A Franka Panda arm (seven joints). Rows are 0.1 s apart.
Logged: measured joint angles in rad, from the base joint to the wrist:
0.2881, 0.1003, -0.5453, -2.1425, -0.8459, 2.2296, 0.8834
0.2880, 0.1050, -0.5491, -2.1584, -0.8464, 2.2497, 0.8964
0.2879, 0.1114, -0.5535, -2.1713, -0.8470, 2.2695, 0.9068
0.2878, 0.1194, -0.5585, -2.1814, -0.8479, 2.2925, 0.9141
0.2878, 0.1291, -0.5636, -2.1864, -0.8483, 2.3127, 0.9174
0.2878, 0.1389, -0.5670, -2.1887, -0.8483, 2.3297, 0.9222
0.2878, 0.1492, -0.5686, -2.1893, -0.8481, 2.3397, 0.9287
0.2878, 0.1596, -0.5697, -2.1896, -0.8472, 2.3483, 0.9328
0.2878, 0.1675, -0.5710, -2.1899, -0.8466, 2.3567, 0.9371
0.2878, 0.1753, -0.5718, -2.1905, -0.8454, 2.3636, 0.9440
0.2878, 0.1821, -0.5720, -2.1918, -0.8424, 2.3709, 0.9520
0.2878, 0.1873, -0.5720, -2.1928, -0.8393, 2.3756, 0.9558
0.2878, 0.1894, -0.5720, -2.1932, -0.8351, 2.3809, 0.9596
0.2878, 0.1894, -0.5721, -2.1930, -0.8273, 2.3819, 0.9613
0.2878, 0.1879, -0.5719, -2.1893, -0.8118, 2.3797, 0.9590
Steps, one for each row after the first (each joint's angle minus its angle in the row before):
-0.0001, 0.0047, -0.0038, -0.0159, -0.0005, 0.0201, 0.0130
-0.0001, 0.0064, -0.0044, -0.0129, -0.0006, 0.0198, 0.0104
-0.0001, 0.0080, -0.0050, -0.0101, -0.0009, 0.0230, 0.0073
0.0000, 0.0097, -0.0051, -0.0050, -0.0004, 0.0202, 0.0033
0.0000, 0.0098, -0.0034, -0.0023, 0.0000, 0.0170, 0.0048
0.0000, 0.0103, -0.0016, -0.0006, 0.0002, 0.0100, 0.0065
0.0000, 0.0104, -0.0011, -0.0003, 0.0009, 0.0086, 0.0041
0.0000, 0.0079, -0.0013, -0.0003, 0.0006, 0.0084, 0.0043
0.0000, 0.0078, -0.0008, -0.0006, 0.0012, 0.0069, 0.0069
0.0000, 0.0068, -0.0002, -0.0013, 0.0030, 0.0073, 0.0080
0.0000, 0.0052, 0.0000, -0.0010, 0.0031, 0.0047, 0.0038
0.0000, 0.0021, 0.0000, -0.0004, 0.0042, 0.0053, 0.0038
0.0000, 0.0000, -0.0001, 0.0002, 0.0078, 0.0010, 0.0017
0.0000, -0.0015, 0.0002, 0.0037, 0.0155, -0.0022, -0.0023

